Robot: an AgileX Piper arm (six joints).
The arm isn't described. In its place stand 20 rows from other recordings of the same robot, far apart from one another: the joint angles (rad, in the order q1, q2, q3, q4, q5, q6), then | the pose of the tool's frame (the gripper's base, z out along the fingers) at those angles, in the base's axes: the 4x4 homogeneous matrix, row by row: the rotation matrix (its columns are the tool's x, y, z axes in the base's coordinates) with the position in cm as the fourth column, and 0 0 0 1 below.
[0.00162 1.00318 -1.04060 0.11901 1.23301 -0.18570] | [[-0.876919 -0.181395 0.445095 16.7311], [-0.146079 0.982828 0.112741 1.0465], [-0.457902 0.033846 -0.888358 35.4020], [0 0 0 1]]
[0.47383 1.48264 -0.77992 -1.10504 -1.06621 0.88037] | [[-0.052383 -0.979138 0.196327 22.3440], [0.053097 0.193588 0.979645 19.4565], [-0.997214 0.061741 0.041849 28.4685], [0 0 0 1]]
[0.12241 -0.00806 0.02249 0.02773 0.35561 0.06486] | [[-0.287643 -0.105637 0.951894 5.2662], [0.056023 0.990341 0.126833 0.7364], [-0.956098 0.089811 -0.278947 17.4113], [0 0 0 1]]
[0.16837 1.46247 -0.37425 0.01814 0.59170 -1.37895] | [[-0.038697 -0.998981 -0.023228 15.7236], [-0.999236 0.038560 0.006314 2.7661], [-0.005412 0.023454 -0.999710 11.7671], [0 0 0 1]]
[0.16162 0.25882 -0.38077 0.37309 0.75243 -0.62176] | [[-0.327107 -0.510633 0.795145 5.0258], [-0.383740 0.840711 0.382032 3.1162], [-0.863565 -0.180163 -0.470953 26.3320], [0 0 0 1]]
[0.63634 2.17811 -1.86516 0.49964 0.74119 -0.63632] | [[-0.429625 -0.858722 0.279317 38.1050], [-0.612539 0.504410 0.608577 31.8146], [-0.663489 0.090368 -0.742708 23.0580], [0 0 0 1]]
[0.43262 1.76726 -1.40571 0.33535 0.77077 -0.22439] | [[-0.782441 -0.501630 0.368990 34.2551], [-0.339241 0.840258 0.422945 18.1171], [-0.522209 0.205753 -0.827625 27.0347], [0 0 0 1]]
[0.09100 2.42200 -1.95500 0.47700 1.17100 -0.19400] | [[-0.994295 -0.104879 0.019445 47.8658], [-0.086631 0.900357 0.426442 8.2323], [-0.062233 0.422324 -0.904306 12.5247], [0 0 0 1]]
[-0.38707 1.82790 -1.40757 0.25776 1.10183 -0.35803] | [[-0.969301 0.109466 0.220163 34.7207], [0.145724 0.976978 0.155814 -11.9187], [-0.198039 0.183114 -0.962938 23.7453], [0 0 0 1]]
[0.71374 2.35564 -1.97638 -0.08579 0.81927 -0.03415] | [[-0.615396 -0.692322 0.376800 39.2111], [-0.655313 0.715030 0.243508 33.2052], [-0.438010 -0.097068 -0.893714 16.3037], [0 0 0 1]]
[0.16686 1.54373 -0.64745 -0.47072 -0.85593 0.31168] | [[-0.005257 -0.493842 0.869536 29.6001], [-0.010686 0.869526 0.493772 8.1460], [-0.999929 -0.006696 -0.009848 23.9165], [0 0 0 1]]
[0.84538 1.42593 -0.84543 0.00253 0.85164 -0.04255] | [[-0.615463 -0.774307 0.147152 16.5127], [-0.755714 0.632768 0.168824 18.6489], [-0.223835 -0.007300 -0.974600 21.9955], [0 0 0 1]]
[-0.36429 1.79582 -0.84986 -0.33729 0.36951 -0.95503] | [[-0.633737 -0.718878 0.285642 28.8677], [-0.773545 0.587826 -0.236830 -12.1715], [0.002344 -0.371045 -0.928612 12.9701], [0 0 0 1]]
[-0.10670 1.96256 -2.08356 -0.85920 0.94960 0.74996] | [[-0.402550 0.682750 0.609759 43.7610], [0.166422 0.709598 -0.684672 -10.3233], [-0.900143 -0.174137 -0.399273 40.6268], [0 0 0 1]]
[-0.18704 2.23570 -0.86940 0.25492 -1.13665 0.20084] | [[-0.021585 0.430199 0.902476 37.4725], [0.306341 0.862112 -0.403631 -9.2106], [-0.951677 0.267753 -0.150397 7.3897], [0 0 0 1]]
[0.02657 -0.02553 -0.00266 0.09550 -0.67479 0.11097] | [[0.699346 -0.115579 0.705377 2.7458], [0.202888 0.978350 -0.040846 -0.4693], [-0.685384 0.171678 0.707655 26.9500], [0 0 0 1]]
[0.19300 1.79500 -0.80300 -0.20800 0.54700 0.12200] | [[-0.961804 -0.231702 0.145768 28.0850], [-0.245014 0.966134 -0.080952 4.4928], [-0.122075 -0.113575 -0.986001 11.6440], [0 0 0 1]]
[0.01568 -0.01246 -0.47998 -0.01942 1.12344 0.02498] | [[-0.517202 0.007879 0.855827 -0.7220], [0.008467 0.999956 -0.004090 -0.1707], [-0.855821 0.005131 -0.517246 26.6761], [0 0 0 1]]
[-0.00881 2.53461 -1.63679 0.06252 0.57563 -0.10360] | [[-0.981661 -0.047704 0.184567 45.9474], [-0.042436 0.998574 0.032387 -0.0953], [-0.185849 0.023960 -0.982286 -0.3600], [0 0 0 1]]
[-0.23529 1.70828 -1.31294 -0.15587 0.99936 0.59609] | [[-0.688010 0.689723 0.225664 33.4210], [0.663808 0.723792 -0.188374 -9.2339], [-0.293260 0.020194 -0.955820 25.5366], [0 0 0 1]]
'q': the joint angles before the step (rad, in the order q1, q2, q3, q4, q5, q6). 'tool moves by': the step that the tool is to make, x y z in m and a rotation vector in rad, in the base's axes. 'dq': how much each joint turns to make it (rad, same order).
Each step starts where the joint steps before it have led.
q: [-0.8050, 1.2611, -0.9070, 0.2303, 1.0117, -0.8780]
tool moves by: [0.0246, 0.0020, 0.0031, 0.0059, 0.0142, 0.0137]
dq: [0.0893, 0.0628, -0.0670, -0.0334, 0.0023, 0.0903]
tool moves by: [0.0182, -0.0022, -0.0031, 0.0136, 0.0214, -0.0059]
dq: [0.0460, 0.0641, -0.0486, -0.0215, 0.0001, 0.0610]
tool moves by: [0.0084, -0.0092, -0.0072, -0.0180, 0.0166, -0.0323]
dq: [0.0038, 0.0476, -0.0185, -0.0368, -0.0334, 0.0439]
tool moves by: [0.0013, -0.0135, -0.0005, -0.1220, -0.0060, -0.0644]
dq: [0.0000, 0.0093, 0.0001, -0.1295, -0.0960, 0.1030]
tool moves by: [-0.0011, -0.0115, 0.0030, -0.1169, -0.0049, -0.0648]
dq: [0.0001, 0.0007, -0.0002, -0.1472, -0.0707, 0.1253]
